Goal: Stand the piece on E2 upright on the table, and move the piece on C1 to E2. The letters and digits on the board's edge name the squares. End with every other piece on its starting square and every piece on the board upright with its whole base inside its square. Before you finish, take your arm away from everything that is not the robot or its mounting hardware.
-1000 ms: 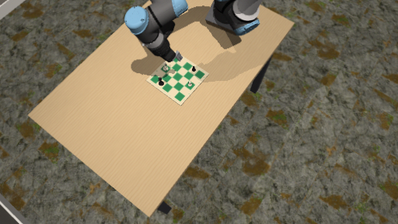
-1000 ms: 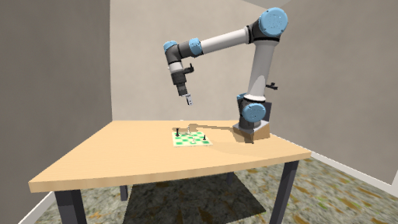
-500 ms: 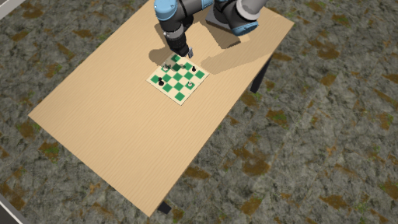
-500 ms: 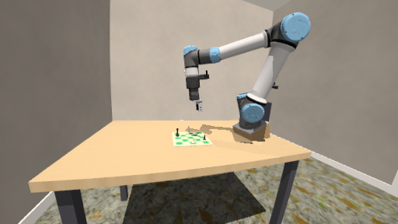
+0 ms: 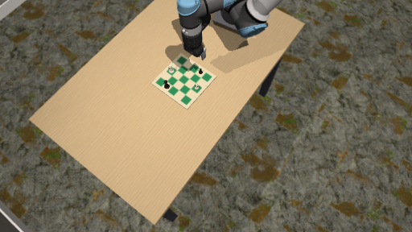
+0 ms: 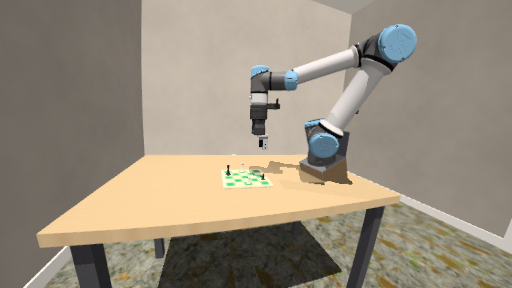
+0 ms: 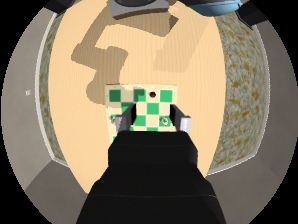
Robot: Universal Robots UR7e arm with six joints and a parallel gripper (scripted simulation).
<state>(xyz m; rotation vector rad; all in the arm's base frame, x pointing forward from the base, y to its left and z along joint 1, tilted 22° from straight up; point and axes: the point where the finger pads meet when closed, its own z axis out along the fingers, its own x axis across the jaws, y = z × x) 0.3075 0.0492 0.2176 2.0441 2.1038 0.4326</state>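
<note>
The small black piece is 10 mm behind my hand and 150 mm below it. From my hand the other things lie so: chessboard (70 mm ahead, 30 mm to the right, 170 mm below); then small pale piece (60 mm ahead, 40 mm to the left, 150 mm below).
</note>
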